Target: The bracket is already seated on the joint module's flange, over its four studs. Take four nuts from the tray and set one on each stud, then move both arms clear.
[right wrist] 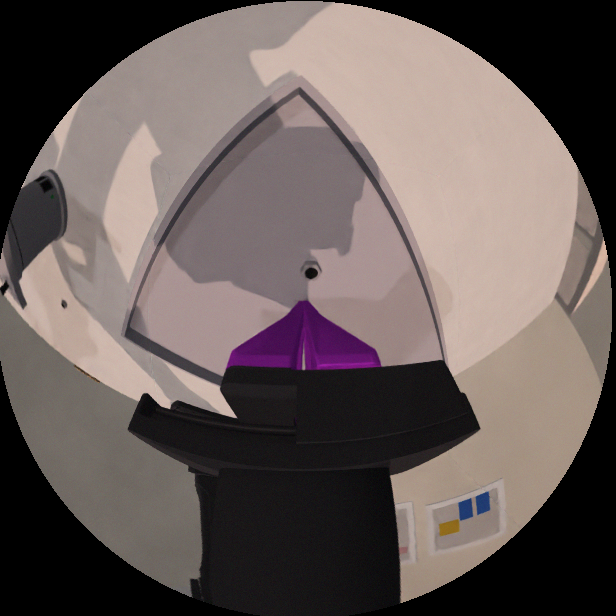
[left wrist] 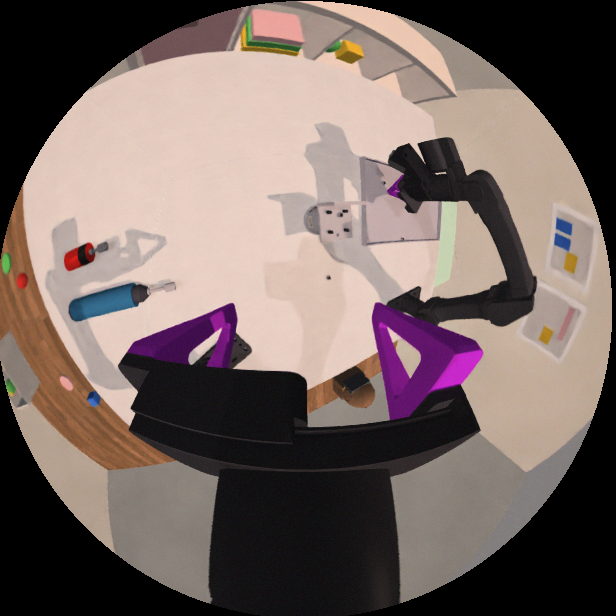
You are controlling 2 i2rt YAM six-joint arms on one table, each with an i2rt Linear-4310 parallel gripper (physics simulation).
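Note:
In the left wrist view the grey tray [left wrist: 399, 209] lies at the table's right side, with the bracket on the joint module [left wrist: 336, 221] just left of it; small dark nuts show on the bracket's top. One loose nut [left wrist: 328, 276] lies on the table below the module. My right gripper [left wrist: 396, 186] hangs over the tray's upper part. In the right wrist view its purple fingers [right wrist: 304, 313] are shut together with nothing between them, and one dark nut [right wrist: 310, 272] lies on the tray floor [right wrist: 275, 252] just beyond the tips. My left gripper [left wrist: 304, 339] is open and empty, high above the table's near edge.
A red cylinder tool [left wrist: 80, 256] and a blue screwdriver [left wrist: 112, 301] lie at the table's left. Shelves with coloured blocks [left wrist: 275, 31] stand at the back. The joint module's dark body [right wrist: 34, 224] shows at the left edge of the right wrist view.

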